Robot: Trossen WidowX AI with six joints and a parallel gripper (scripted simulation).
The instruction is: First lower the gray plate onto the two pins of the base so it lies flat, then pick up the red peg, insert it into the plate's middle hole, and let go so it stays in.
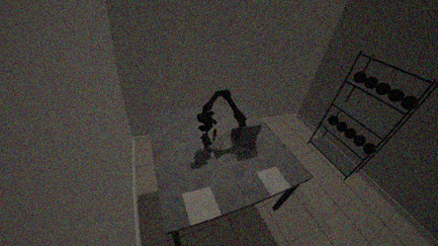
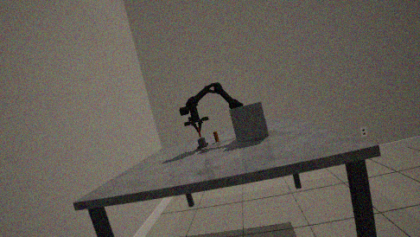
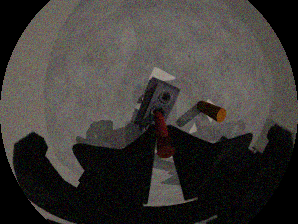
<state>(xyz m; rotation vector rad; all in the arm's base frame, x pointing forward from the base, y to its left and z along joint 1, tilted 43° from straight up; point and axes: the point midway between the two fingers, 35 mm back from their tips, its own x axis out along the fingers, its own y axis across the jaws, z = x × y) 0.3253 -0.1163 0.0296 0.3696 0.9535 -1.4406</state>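
Right now my gripper tip is 7 cm above the gray plate. From my gripper tip the other things lie so: red peg: right at my gripper tip; then small orange piece: 12 cm behind, 7 cm below, 4 cm to the right.
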